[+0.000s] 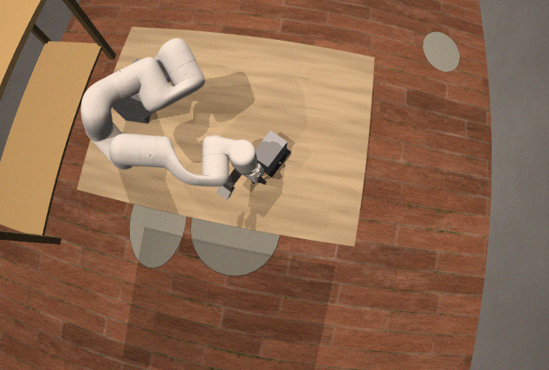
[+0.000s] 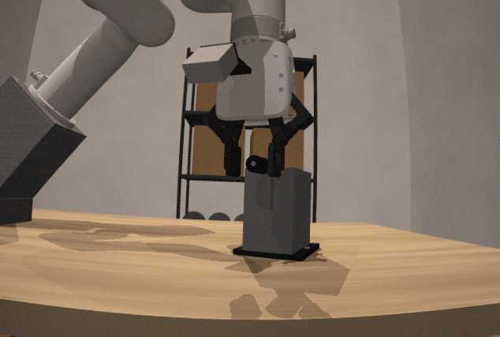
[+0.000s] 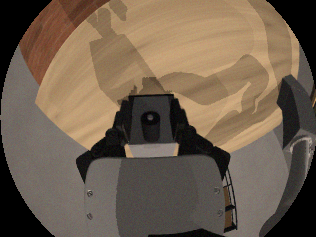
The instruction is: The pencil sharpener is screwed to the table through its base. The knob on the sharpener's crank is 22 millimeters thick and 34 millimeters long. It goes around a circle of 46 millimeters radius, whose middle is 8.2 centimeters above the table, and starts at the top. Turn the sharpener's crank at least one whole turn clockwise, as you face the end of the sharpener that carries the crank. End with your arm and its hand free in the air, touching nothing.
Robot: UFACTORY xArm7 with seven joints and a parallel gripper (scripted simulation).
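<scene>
My hand is 1 cm to the right of the black crank knob and 1 cm short of it.
</scene>
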